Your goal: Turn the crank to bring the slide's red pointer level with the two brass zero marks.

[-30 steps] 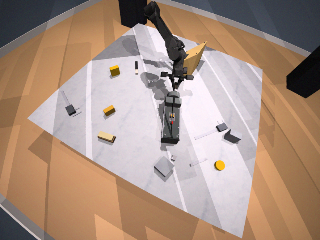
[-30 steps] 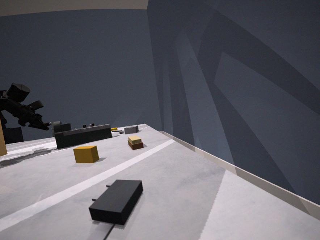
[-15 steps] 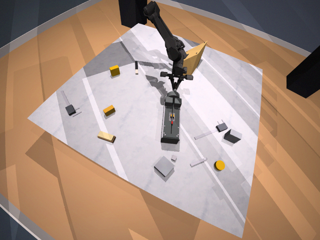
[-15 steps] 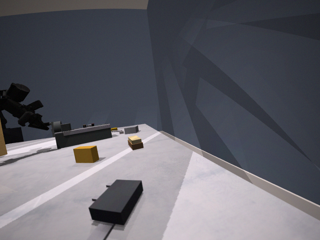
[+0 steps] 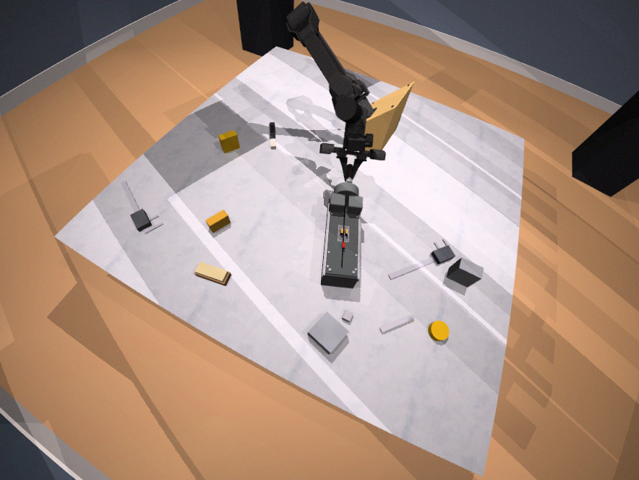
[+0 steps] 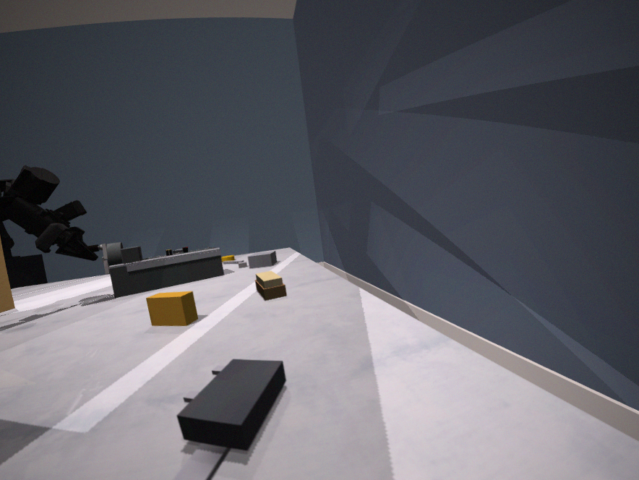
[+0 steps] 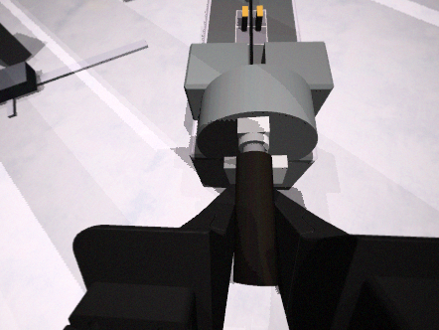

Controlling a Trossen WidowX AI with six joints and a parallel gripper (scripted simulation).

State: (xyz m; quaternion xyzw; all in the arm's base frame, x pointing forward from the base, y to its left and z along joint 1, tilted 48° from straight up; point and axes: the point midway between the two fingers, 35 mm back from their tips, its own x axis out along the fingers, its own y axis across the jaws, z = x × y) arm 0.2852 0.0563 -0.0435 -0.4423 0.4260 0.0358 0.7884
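The dark brown crank handle is 10 mm behind my gripper tip, 10 mm to the right of it and 30 mm above it. Also, from my gripper tip: tan block 420 mm ahead, 180 mm to the right, 80 mm below; yellow cube 10 mm ahead, 450 mm to the right, 60 mm below; red pointer 190 mm ahead, 80 mm to the left, 10 mm below.
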